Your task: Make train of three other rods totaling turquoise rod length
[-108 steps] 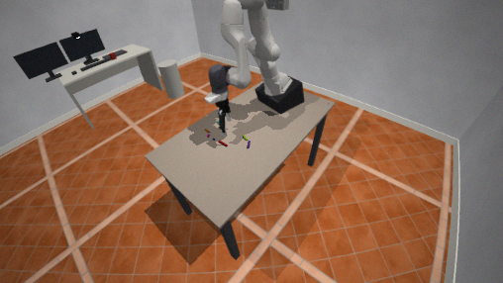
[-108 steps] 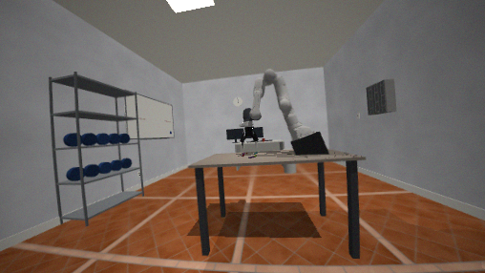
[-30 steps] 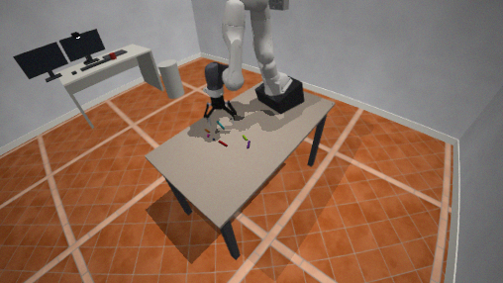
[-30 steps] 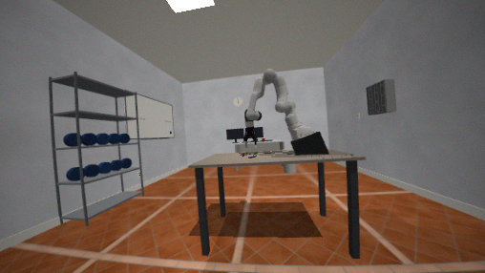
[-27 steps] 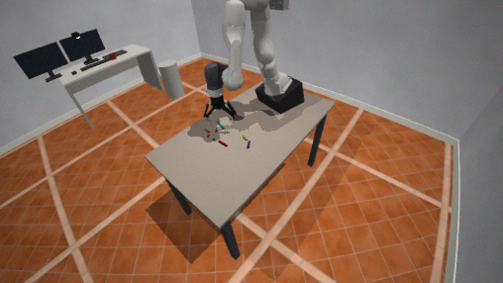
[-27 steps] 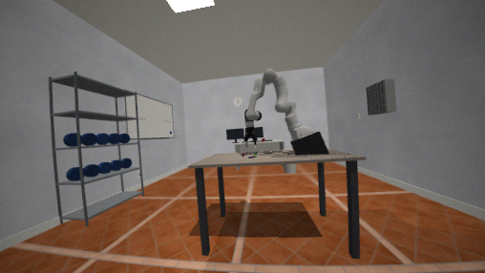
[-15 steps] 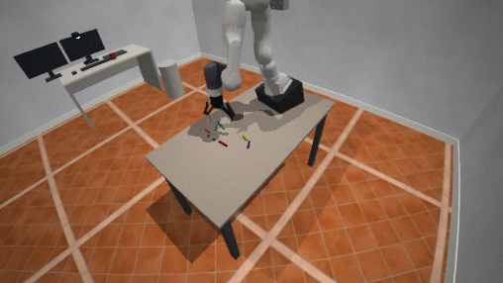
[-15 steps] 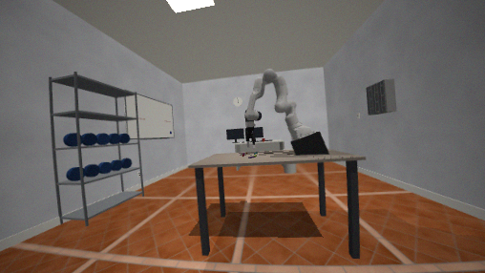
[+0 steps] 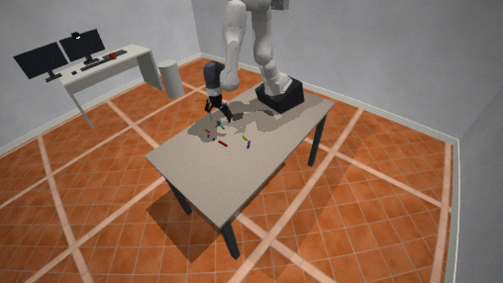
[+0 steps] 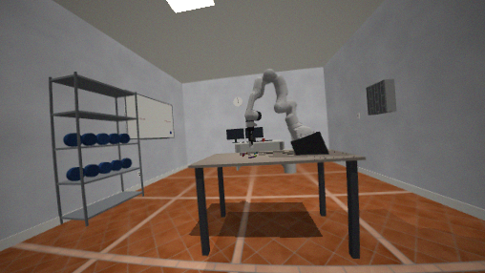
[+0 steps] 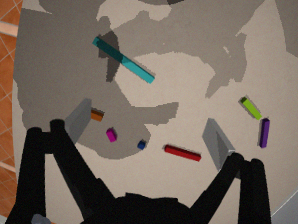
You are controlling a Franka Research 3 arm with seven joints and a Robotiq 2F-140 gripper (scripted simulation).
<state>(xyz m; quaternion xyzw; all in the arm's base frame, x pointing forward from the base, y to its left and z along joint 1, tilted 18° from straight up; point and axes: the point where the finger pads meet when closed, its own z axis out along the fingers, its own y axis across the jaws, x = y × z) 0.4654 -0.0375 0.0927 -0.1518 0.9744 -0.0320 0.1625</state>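
The small blue rod lies 8 cm ahead of my hand, 3 cm to the left of it and 8 cm below it. Round my hand: orange rod: 7 cm ahead, 7 cm to the right, 8 cm below; then magenta rod: 9 cm ahead, 3 cm to the right, 8 cm below; then turquoise rod: 4 cm behind, 6 cm to the right, 8 cm below.
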